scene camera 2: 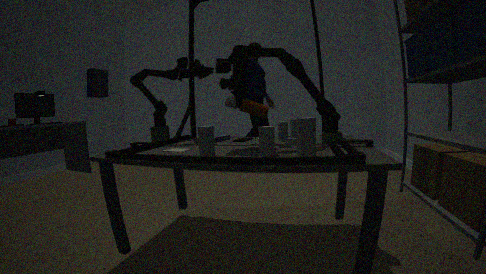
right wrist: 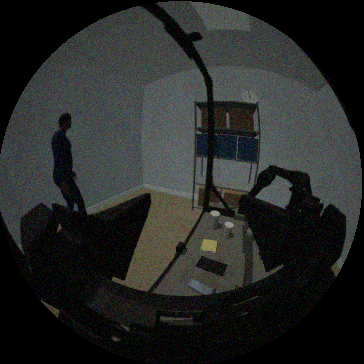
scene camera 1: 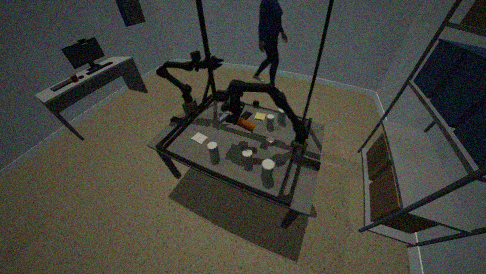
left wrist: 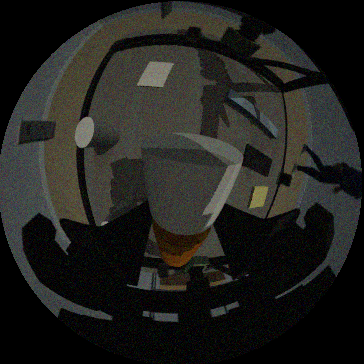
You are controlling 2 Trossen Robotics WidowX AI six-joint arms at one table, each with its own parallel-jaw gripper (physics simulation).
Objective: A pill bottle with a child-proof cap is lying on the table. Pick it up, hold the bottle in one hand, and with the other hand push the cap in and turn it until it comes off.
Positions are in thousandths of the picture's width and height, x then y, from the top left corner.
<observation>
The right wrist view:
right gripper: 543,545
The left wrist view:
left gripper: 496,556
blue-grey bar: 641,271, on the table
</observation>
